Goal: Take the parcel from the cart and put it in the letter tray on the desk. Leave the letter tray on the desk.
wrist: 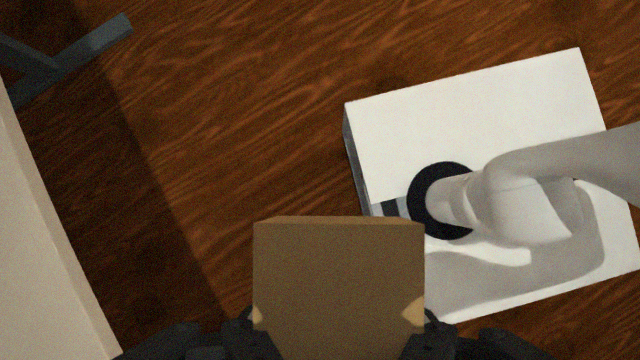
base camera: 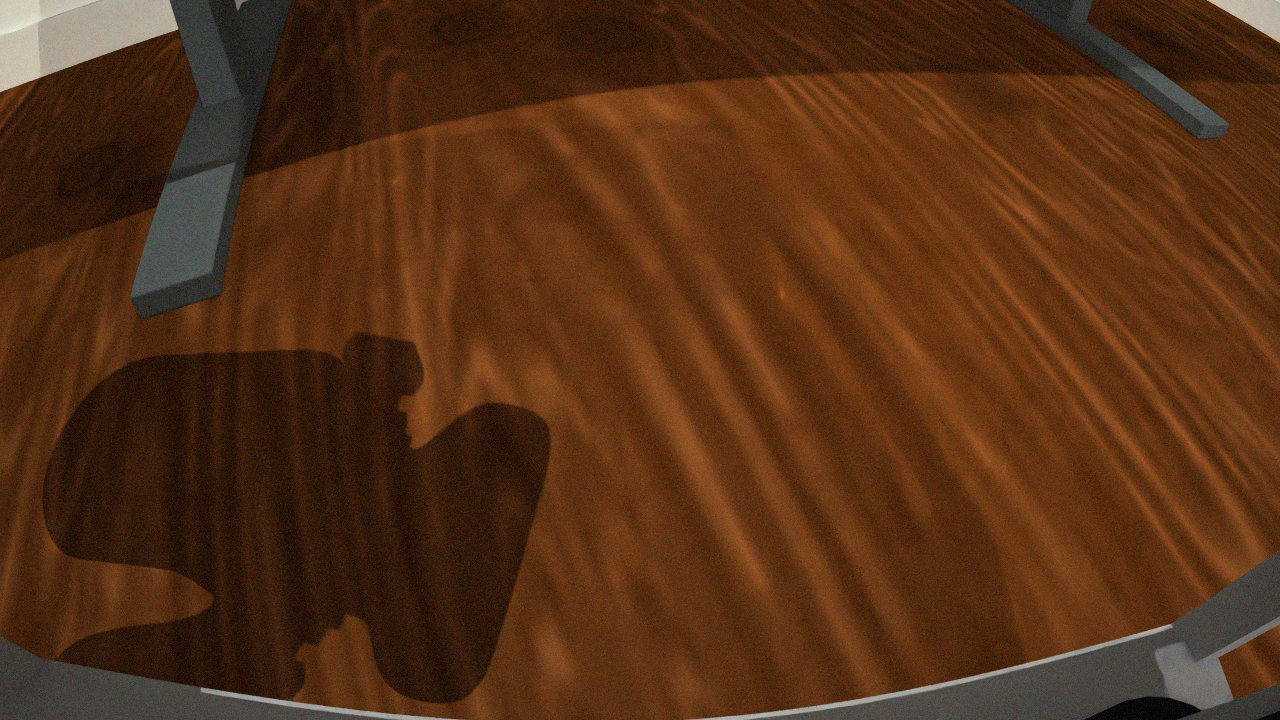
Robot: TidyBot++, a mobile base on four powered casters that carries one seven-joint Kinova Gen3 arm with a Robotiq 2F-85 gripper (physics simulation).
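Pixels of known places: gripper, fingertip midpoint: [wrist: 337, 315]; arm's base, link origin: [wrist: 447, 200].
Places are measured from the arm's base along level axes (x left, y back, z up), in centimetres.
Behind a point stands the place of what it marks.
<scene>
The parcel [wrist: 338, 270] @[x -3.1, y -22.4, z 54.1 cm], a plain brown box, is at the bottom middle of the wrist view. My gripper [wrist: 337, 315] @[x 0.1, y -23.3, z 49.1 cm] is shut on it, with one dark finger against each side. The parcel is held up above the level of the floor. A pale beige top with a straight edge [wrist: 30, 240] @[x -9.5, y -57.2, z 32.4 cm], which looks like part of the desk, shows at the left of the wrist view, apart from the parcel. Grey desk legs [base camera: 192, 219] [wrist: 95, 42] stand on the floor. The letter tray and the cart do not show in either view.
My white mobile base [wrist: 470, 130] @[x -12.8, y 9.2, z -1.4 cm] and pale arm [wrist: 520, 200] @[x -0.7, y -3.1, z 31.9 cm] are at the right of the wrist view. A second grey leg foot [base camera: 1154, 85] is at the upper right of the base camera view. The arm's shadow lies on the wooden floor [base camera: 716, 358] @[x -7.0, y -39.6, z -39.6 cm]. A pale wall shows at the upper left.
</scene>
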